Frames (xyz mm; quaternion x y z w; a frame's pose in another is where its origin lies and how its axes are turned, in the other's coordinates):
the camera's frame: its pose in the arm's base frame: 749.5 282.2 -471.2 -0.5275 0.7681 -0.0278 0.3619
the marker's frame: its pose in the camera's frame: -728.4 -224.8 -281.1 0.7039 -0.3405 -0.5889 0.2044
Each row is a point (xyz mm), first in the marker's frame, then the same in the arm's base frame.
Working: the marker's frame: its pose in the arm's base frame: 894.8 692.5 214.9 -0.3149 -0.2964 -0.5799 0.6905

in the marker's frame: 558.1 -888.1 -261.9
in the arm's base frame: 114.2 31.1 564.0
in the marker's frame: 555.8 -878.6 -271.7
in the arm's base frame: 123.6 26.1 555.3
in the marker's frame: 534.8 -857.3 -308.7
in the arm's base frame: 143.1 12.9 513.9
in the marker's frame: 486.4 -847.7 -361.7
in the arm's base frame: 147.6 2.6 442.4
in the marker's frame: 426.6 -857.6 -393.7
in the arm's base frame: 130.2 13.1 376.9
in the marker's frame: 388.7 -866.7 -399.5
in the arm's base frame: 115.7 30.7 344.8
